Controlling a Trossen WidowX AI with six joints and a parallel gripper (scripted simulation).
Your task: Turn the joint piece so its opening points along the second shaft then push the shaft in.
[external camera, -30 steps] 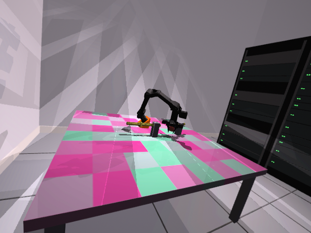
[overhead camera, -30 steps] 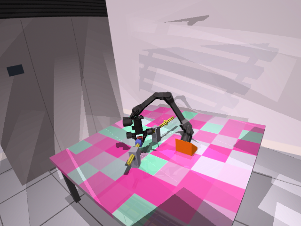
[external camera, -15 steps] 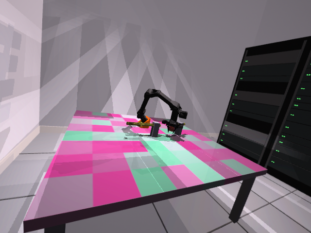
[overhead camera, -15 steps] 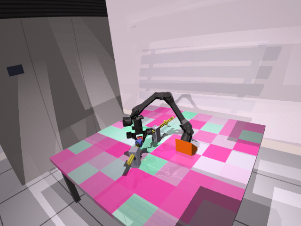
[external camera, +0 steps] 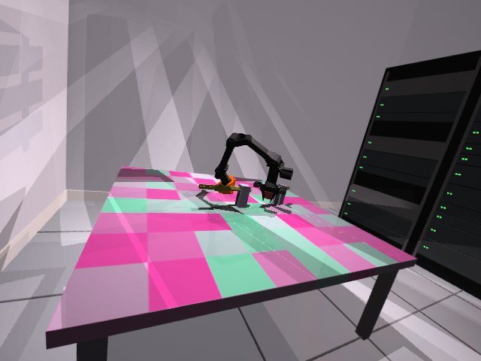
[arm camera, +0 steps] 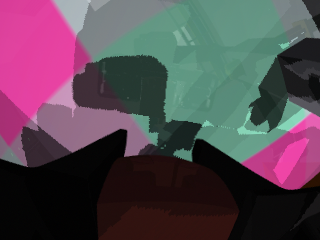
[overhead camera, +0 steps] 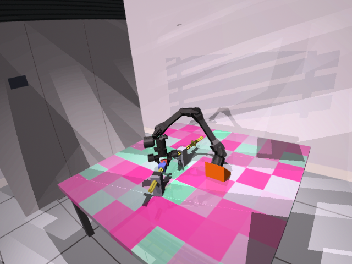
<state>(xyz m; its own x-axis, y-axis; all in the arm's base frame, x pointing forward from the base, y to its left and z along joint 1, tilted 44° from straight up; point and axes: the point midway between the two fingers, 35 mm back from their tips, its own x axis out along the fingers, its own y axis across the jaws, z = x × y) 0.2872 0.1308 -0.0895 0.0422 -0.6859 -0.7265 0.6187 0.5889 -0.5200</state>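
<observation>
Right now my gripper tip is 4 cm below the joint piece, 1 cm to the right of it and 1 cm past it.
</observation>
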